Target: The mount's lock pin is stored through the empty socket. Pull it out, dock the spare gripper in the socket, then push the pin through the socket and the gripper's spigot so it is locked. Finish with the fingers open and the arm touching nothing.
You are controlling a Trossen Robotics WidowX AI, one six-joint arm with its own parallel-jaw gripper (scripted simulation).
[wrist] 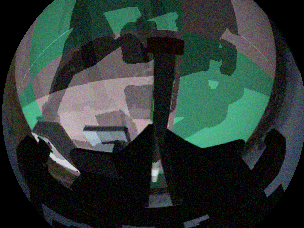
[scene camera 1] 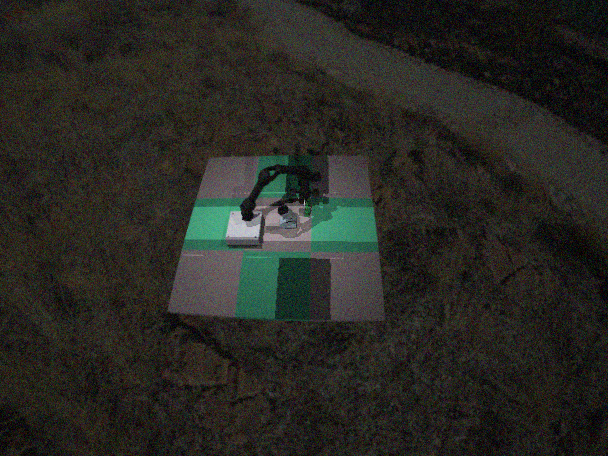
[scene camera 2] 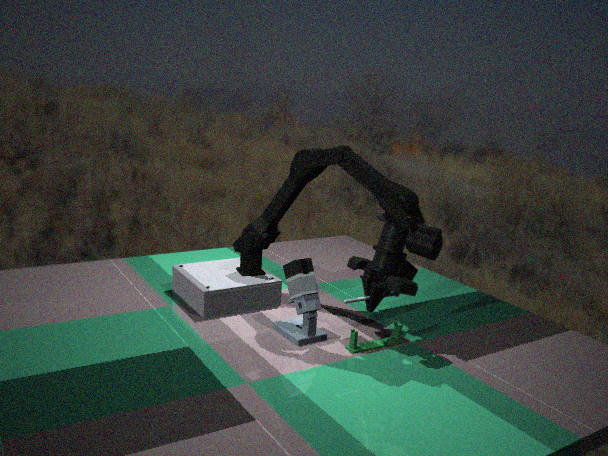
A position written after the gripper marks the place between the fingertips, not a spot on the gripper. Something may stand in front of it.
Scene:
The gripper [scene camera 2: 369, 311] carries a lock pin [wrist: 164, 48].

